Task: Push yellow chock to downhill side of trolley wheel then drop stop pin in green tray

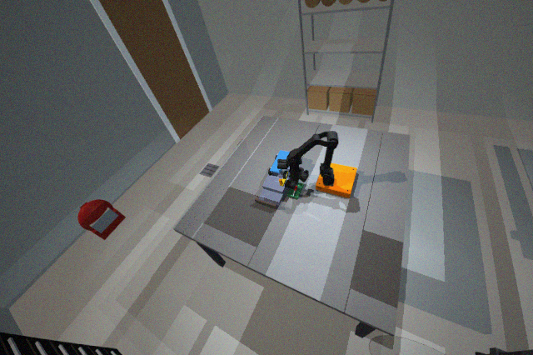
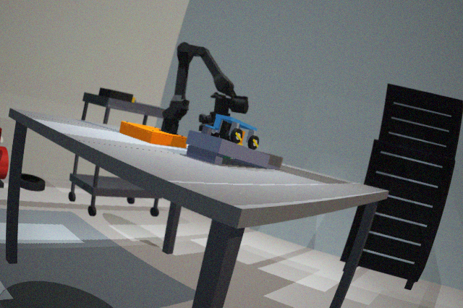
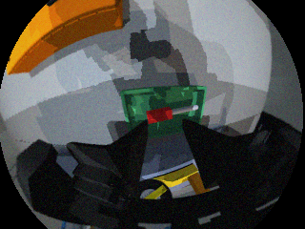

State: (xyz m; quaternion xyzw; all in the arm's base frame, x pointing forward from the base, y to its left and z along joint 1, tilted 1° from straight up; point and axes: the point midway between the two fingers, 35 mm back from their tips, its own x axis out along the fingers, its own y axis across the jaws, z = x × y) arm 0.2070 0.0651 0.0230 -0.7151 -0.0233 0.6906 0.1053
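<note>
The red-headed stop pin is 2 cm to the left of my gripper tip and 2 cm below it. Round my gripper tip: yellow chock 8 cm ahead, 5 cm above, 1 cm to the left; green tray 4 cm below, 1 cm to the left; grey ramp 12 cm ahead, 10 cm to the right, 2 cm above.
</note>
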